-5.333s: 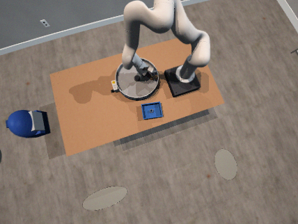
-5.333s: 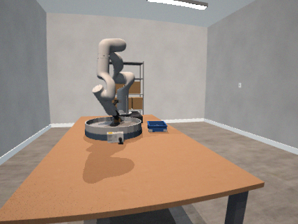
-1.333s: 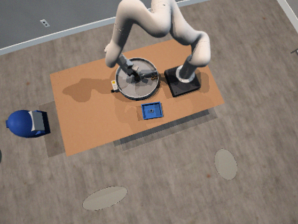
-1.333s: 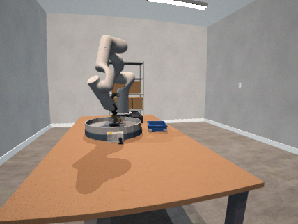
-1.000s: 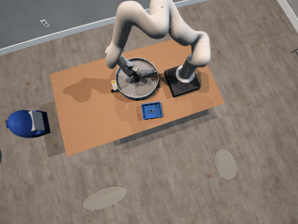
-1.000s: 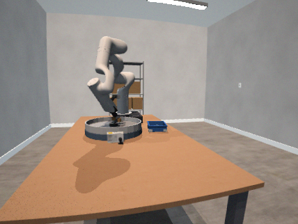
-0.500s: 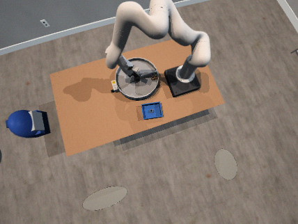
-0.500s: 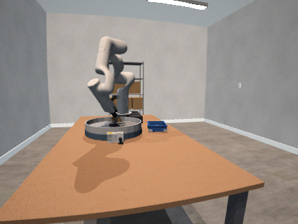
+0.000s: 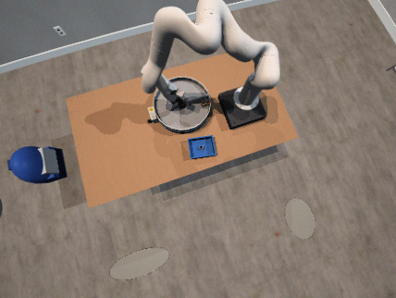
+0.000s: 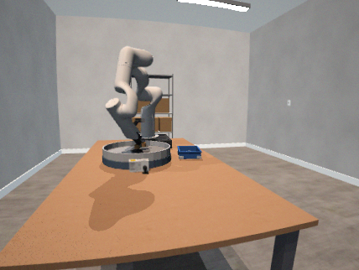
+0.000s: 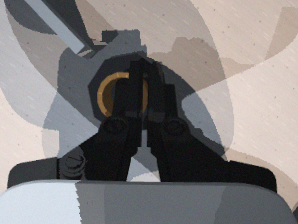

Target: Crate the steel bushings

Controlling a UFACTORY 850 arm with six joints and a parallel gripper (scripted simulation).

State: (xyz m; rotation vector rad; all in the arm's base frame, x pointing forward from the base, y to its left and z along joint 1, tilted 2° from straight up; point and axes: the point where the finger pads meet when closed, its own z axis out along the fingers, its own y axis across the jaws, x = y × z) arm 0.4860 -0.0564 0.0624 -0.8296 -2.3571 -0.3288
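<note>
My gripper is now 1 cm past the grey turning table, 1 cm to the left of it and 6 cm above it. From my hand the other things lie so: blue crate: 8 cm behind, 34 cm to the left, 9 cm below.
</note>
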